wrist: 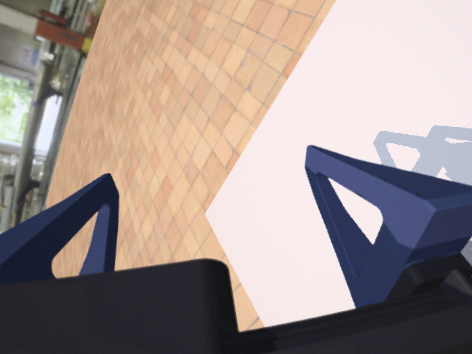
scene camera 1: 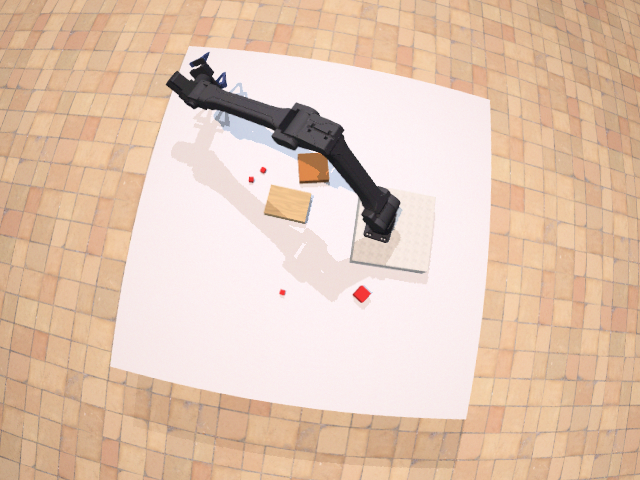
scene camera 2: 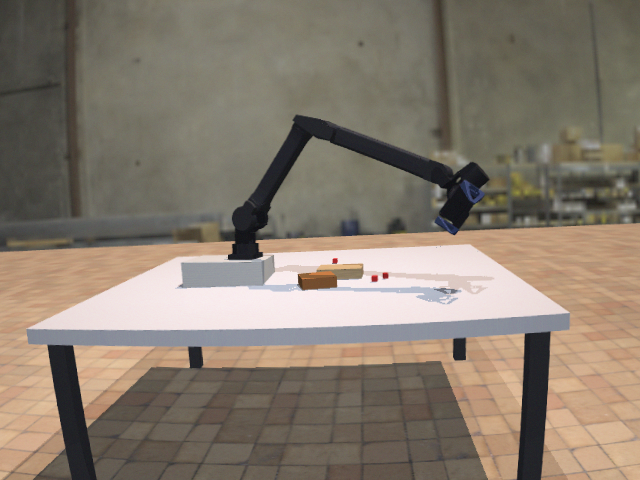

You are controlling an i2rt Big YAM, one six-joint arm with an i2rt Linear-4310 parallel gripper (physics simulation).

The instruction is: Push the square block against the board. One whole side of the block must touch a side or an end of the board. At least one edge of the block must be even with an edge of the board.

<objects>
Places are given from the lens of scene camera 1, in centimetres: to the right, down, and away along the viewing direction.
orange square block (scene camera 1: 313, 167): -2, -25, 136
light wooden board (scene camera 1: 284, 203): -12, -12, 133
</objects>
